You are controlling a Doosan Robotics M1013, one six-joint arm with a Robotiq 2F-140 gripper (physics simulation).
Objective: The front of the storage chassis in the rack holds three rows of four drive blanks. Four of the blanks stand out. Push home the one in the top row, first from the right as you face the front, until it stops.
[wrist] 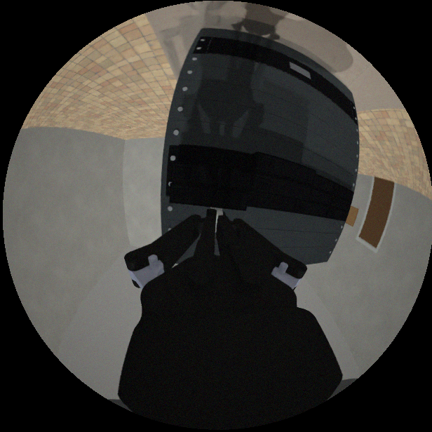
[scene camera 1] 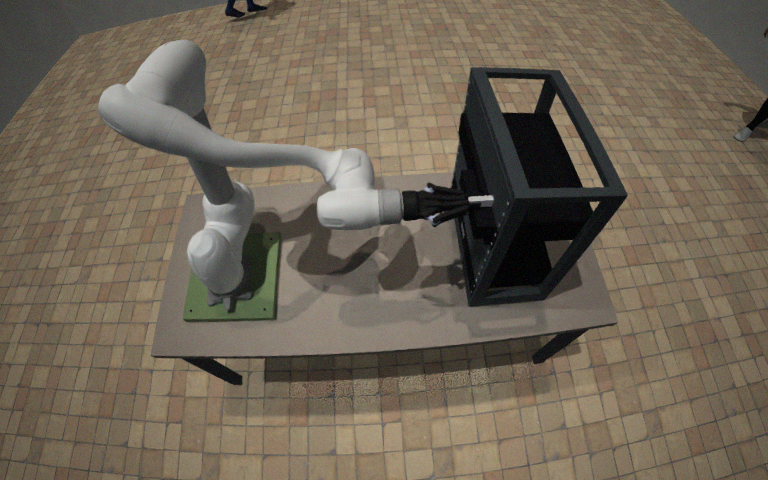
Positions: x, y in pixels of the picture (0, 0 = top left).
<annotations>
my gripper: wrist 214, 208; scene camera 1 492, 200
dark rack: wrist 256, 128; scene camera 1 519, 158
</annotations>
